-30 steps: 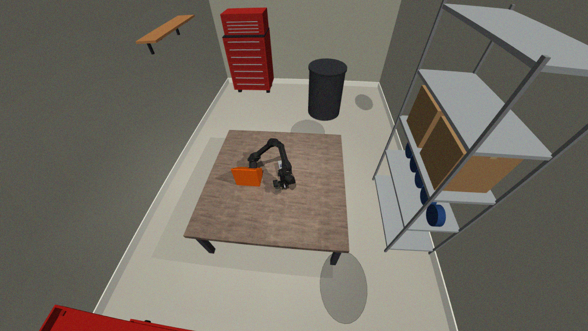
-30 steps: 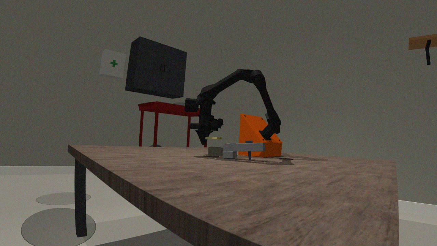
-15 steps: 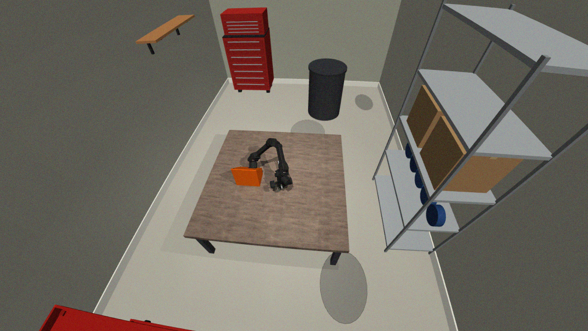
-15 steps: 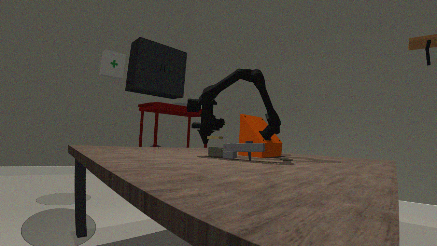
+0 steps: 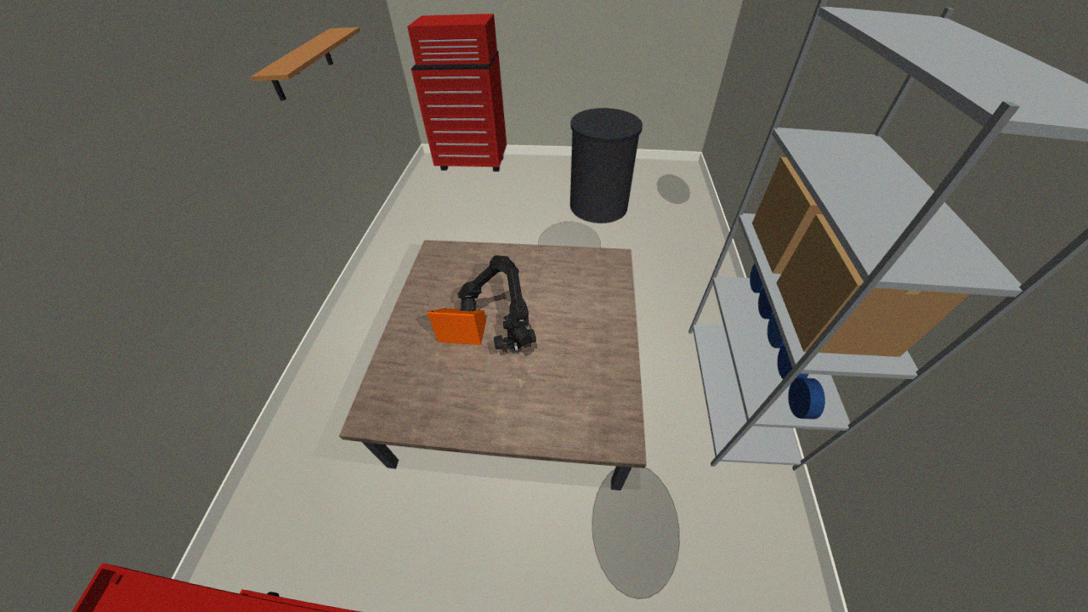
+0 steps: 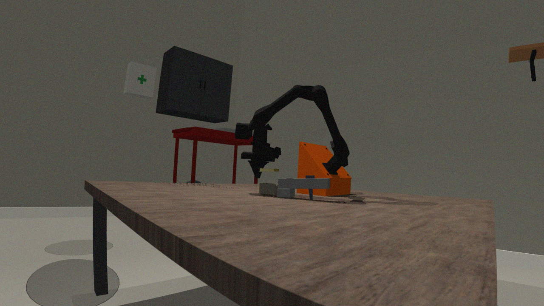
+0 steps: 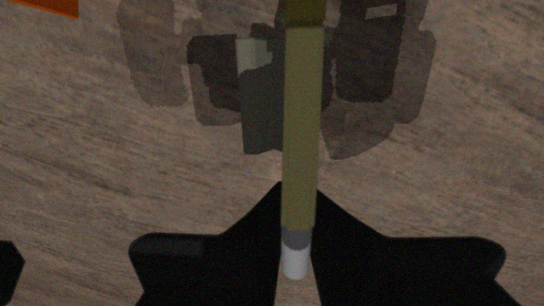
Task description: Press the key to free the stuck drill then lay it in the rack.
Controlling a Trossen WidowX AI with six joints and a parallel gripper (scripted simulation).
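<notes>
The yellow drill is 1 cm behind my gripper tip, 4 cm to the left of it and 4 cm above it. Round my gripper tip: grey block fixture 1 cm behind, 22 cm to the left, 1 cm below; dark T-shaped key 2 cm behind, 25 cm to the left, 1 cm below.
</notes>
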